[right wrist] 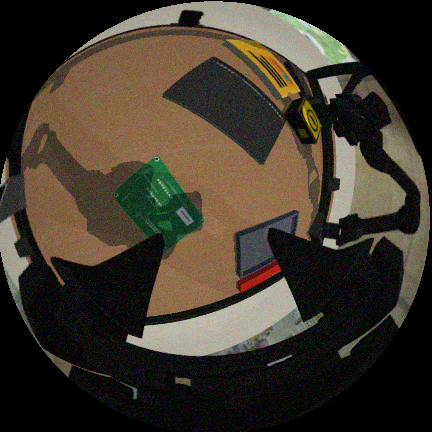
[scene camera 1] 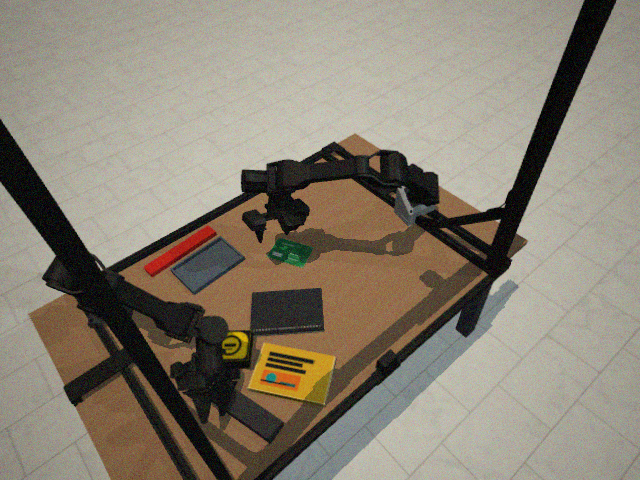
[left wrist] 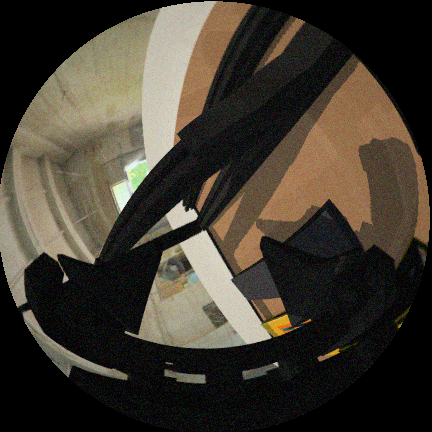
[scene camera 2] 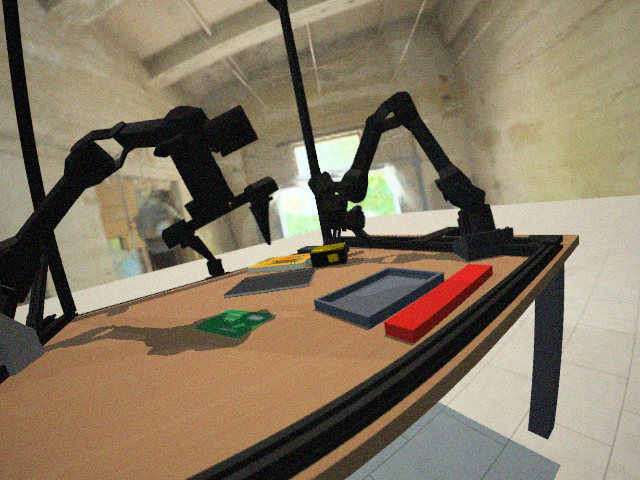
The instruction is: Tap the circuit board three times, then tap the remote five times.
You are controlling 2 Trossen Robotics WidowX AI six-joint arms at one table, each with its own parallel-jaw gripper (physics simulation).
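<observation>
The green circuit board [scene camera 1: 290, 252] [scene camera 2: 232, 322] [right wrist: 137, 192] lies flat on the table. My right gripper [scene camera 1: 273, 236] [scene camera 2: 240, 251] [right wrist: 216, 236] is open and empty, raised above the table near the board; one finger overlaps the board's edge in the right wrist view. The dark remote, a long bar [scene camera 1: 255, 415] [left wrist: 325, 232], lies flat near the table's front-left end. My left gripper [scene camera 1: 214, 419] [left wrist: 211, 242] is open and empty, above the remote's near-left end; one finger hides part of the remote in the left wrist view. Neither gripper visibly touches anything.
A yellow tape measure [scene camera 1: 236, 346] [scene camera 2: 329, 254] [right wrist: 307, 122] stands close behind the left gripper. A yellow printed box [scene camera 1: 315, 364] lies beside the remote, a black notebook [scene camera 1: 286, 310] [right wrist: 225, 107] mid-table. A blue-grey tray [scene camera 1: 219, 275] [scene camera 2: 338, 316] and red bar [scene camera 1: 180, 250] [scene camera 2: 439, 304] lie near one edge.
</observation>
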